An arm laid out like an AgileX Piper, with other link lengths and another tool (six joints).
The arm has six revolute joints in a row. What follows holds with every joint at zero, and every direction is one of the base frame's.
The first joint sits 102.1 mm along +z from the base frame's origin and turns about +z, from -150 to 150 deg.
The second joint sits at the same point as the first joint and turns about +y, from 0 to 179.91 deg.
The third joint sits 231.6 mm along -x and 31.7 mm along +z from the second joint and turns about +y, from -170 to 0 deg.
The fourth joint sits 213.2 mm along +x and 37.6 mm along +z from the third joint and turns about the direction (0.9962, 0, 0.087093), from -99.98 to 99.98 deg.
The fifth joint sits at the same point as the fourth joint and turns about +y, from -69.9 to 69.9 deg.
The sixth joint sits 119.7 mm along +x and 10.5 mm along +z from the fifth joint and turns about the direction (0.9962, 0, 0.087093), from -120 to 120 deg.
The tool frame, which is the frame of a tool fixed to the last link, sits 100.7 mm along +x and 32 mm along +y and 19.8 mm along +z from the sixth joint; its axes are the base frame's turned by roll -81.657, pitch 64.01 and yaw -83.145 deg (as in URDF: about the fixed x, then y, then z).
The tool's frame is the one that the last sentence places.
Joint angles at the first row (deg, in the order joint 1, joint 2, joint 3, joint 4, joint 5, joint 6):
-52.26 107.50 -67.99 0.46 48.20 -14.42
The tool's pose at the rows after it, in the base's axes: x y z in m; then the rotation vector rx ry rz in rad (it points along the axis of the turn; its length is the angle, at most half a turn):
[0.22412 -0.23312 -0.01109 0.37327 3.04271 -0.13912]
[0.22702 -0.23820 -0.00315 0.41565 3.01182 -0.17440]
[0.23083 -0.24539 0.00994 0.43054 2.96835 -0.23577]
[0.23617 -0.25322 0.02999 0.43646 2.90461 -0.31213]
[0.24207 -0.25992 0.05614 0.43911 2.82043 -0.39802]
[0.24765 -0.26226 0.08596 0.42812 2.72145 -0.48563]
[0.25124 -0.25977 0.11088 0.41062 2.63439 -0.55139]
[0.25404 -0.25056 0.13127 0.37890 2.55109 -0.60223]
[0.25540 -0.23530 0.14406 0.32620 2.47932 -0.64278]
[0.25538 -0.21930 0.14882 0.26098 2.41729 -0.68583]
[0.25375 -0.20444 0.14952 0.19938 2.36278 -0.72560]
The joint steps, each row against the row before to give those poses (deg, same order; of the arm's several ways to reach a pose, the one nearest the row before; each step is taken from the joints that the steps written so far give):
0.00 -0.34 0.04 -0.13 -0.22 1.68
-0.01 -1.33 0.01 -0.23 -0.61 1.85
0.00 -2.16 0.05 -0.47 -1.09 1.05
0.00 -3.18 0.07 -0.20 -1.33 0.67
0.07 -4.20 0.43 0.05 -1.78 0.60
0.34 -5.18 1.32 0.34 -2.45 0.27
0.49 -4.82 1.86 0.56 -2.42 -0.04
0.97 -5.24 3.28 0.91 -3.07 -0.44
1.51 -5.50 4.88 0.95 -3.82 -1.09
1.78 -5.07 5.93 0.39 -4.93 -1.32
1.66 -4.56 5.92 0.19 -4.92 -1.35

